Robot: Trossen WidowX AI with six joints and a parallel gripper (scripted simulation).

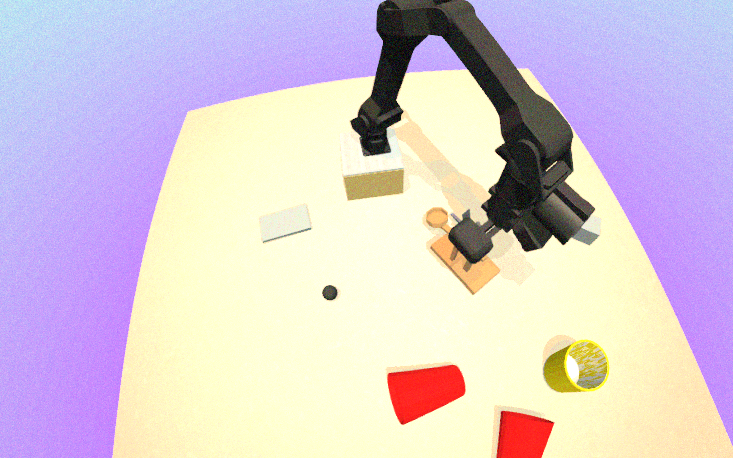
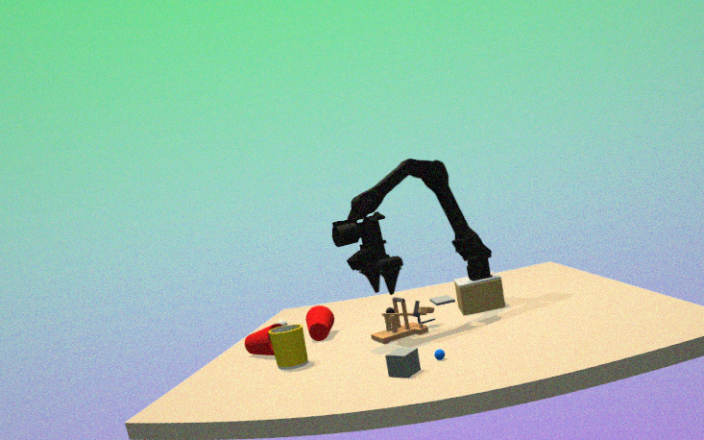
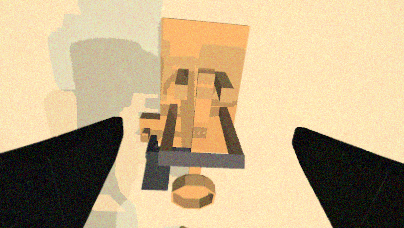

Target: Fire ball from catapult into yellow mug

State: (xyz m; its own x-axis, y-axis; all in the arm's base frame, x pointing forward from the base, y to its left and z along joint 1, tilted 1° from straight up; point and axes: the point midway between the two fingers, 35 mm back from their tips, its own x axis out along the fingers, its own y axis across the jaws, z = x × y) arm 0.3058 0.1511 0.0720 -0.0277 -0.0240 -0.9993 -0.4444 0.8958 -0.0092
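Right now my gripper tip is 30 cm to the left of the black ball and 11 cm above it. From my gripper tip the other things lie so: blue ball 27 cm to the left, 12 cm below, 10 cm behind; yellow mug 26 cm ahead, 12 cm to the left, 10 cm below; wooden catapult 8 cm below, 6 cm behind, 2 cm to the right.
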